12 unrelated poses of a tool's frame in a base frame.
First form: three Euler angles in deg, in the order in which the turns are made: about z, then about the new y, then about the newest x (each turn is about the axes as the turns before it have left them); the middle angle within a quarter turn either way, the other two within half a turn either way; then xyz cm.
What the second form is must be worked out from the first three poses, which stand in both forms.
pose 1, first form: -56.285 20.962 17.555 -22.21 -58.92 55.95
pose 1, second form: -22.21 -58.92 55.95 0.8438 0.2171 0.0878 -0.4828
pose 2, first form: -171.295 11.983 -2.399 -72.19 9.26 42.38
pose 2, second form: -72.19 9.26 42.38 0.0776 0.1025 0.0287 -0.9913
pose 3, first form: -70.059 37.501 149.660 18.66 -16.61 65.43
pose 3, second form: 18.66 -16.61 65.43 0.0248 0.7967 -0.4557 -0.3963
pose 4, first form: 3.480 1.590 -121.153 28.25 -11.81 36.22
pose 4, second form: 28.25 -11.81 36.22 0.4906 -0.8707 -0.0196 0.0270
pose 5, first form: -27.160 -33.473 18.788 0.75 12.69 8.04
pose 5, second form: 0.75 12.69 8.04 0.9294 0.0852 -0.3129 -0.1762
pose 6, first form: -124.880 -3.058 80.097 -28.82 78.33 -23.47
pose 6, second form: -28.82 78.33 -23.47 0.3693 0.2795 -0.5797 -0.6705
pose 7, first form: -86.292 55.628 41.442 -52.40 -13.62 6.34
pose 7, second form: -52.40 -13.62 6.34 0.4907 0.5268 0.1044 -0.6862
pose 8, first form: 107.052 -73.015 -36.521 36.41 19.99 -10.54
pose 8, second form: 36.41 19.99 -10.54 0.6037 0.3046 -0.5384 0.5030
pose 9, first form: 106.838 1.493 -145.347 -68.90 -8.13 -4.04
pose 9, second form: -68.90 -8.13 -4.04 0.1675 -0.5720 -0.7642 0.2465
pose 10, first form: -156.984 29.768 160.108 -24.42 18.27 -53.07
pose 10, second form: -24.42 18.27 -53.07 0.2146 -0.2334 0.9239 0.2140
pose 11, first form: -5.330 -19.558 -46.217 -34.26 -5.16 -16.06
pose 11, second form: -34.26 -5.16 -16.06 0.9023 -0.3936 -0.1381 -0.1087
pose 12, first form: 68.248 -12.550 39.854 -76.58 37.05 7.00
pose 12, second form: -76.58 37.05 7.00 0.7527 0.3381 0.1050 0.5551
